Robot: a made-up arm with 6 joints.
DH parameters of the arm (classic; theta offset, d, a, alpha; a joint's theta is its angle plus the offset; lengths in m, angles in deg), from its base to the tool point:
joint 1: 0 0.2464 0 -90
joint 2: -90 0 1.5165 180
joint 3: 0 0 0 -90
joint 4: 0 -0.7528 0 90
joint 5: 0 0.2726 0 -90
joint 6: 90 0 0 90
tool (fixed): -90 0 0 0
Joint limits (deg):
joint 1: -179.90..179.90
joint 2: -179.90..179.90
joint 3: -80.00..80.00
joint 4: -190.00..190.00
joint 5: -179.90..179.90
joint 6: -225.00..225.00
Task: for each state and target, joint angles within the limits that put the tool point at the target. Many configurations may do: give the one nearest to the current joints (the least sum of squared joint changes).
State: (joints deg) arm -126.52 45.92 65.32 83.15 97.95 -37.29
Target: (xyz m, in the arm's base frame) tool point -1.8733 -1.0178 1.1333
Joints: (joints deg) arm -150.23 64.13 60.87 80.13 97.95 -37.29
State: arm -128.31 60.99 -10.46 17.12 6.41 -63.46
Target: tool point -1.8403 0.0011 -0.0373
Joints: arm -172.07 75.23 5.93 20.69 6.41 -63.46
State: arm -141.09 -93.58 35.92 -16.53 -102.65 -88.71
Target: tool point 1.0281 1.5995 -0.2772
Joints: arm -130.60 -126.19 30.58 -17.38 -102.65 -88.71
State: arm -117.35 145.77 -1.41 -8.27 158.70 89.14
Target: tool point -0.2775 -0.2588 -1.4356
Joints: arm -92.13 144.62 4.72 -10.88 158.70 89.14
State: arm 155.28 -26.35 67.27 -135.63 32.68 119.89
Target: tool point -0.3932 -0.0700 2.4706
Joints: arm 156.20 1.18 80.00 -144.79 32.68 119.89
